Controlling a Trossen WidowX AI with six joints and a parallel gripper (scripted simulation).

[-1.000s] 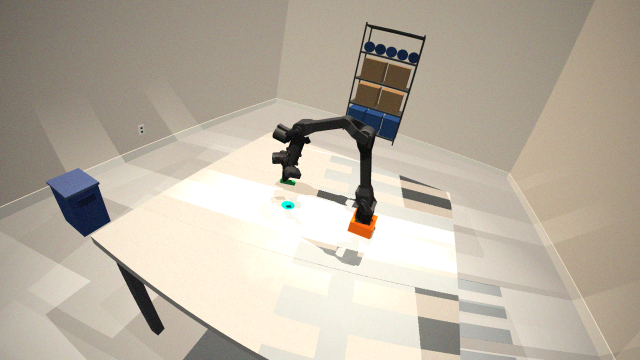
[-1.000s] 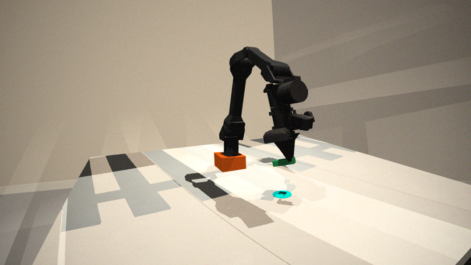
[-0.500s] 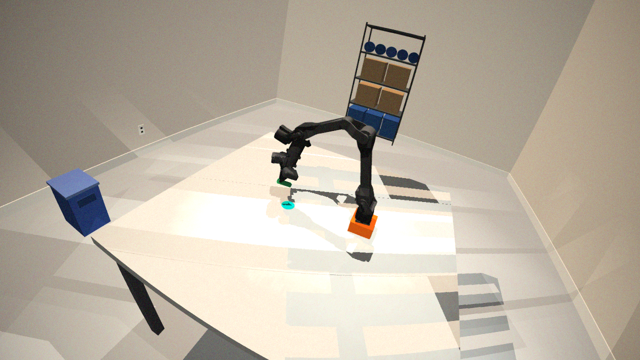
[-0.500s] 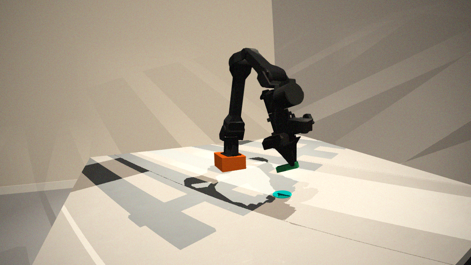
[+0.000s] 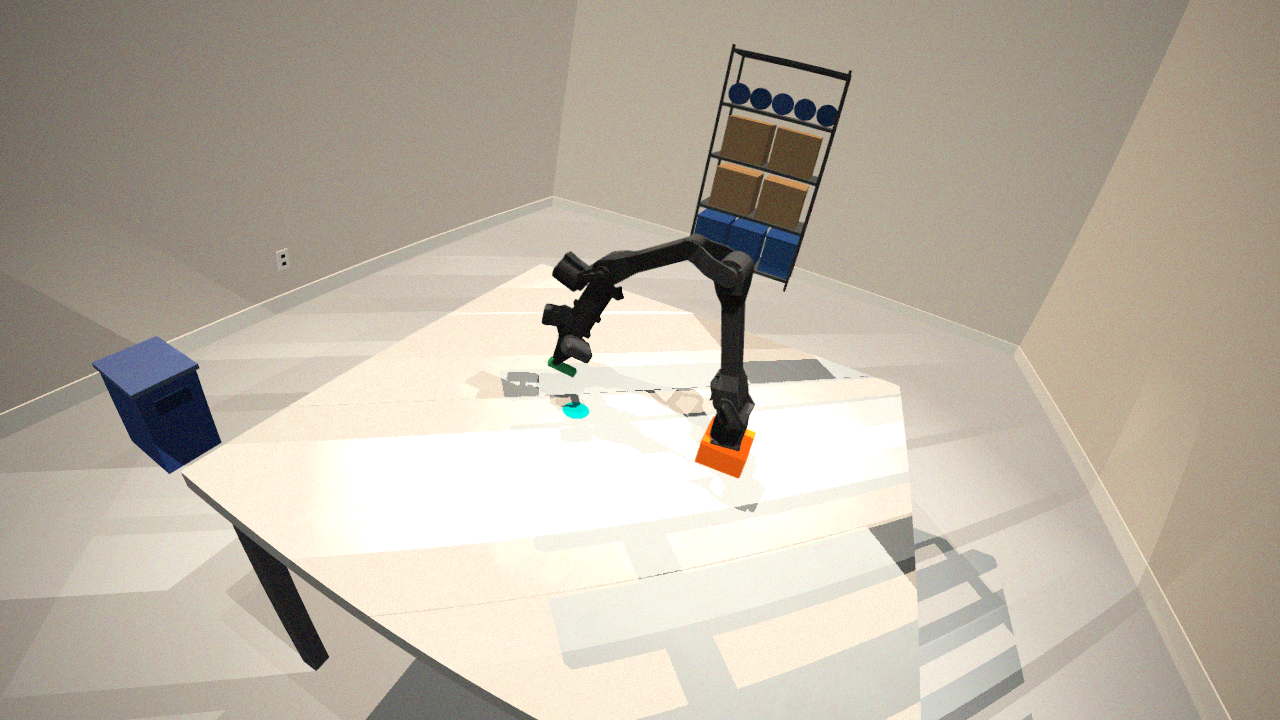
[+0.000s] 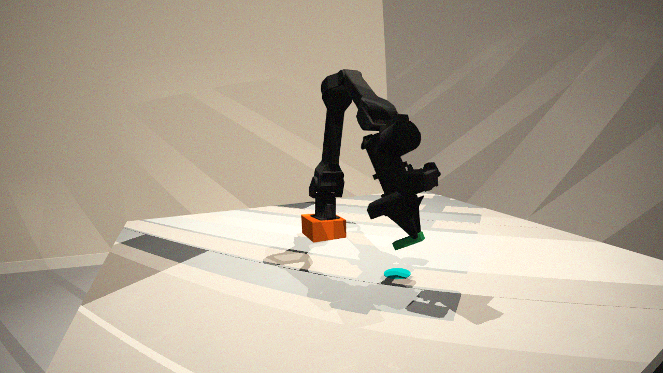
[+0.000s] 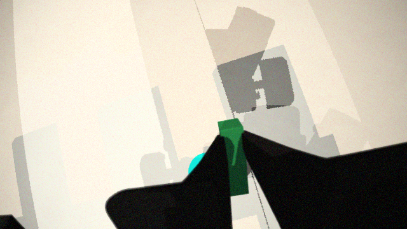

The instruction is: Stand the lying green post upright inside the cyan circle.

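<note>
Now: gripper tip 70 mm past the cyan circle, 10 mm to the right of it and 100 mm above it. Also, from my gripper tip: green post (20 mm behind, 10 mm to the right, 10 mm below).
</note>
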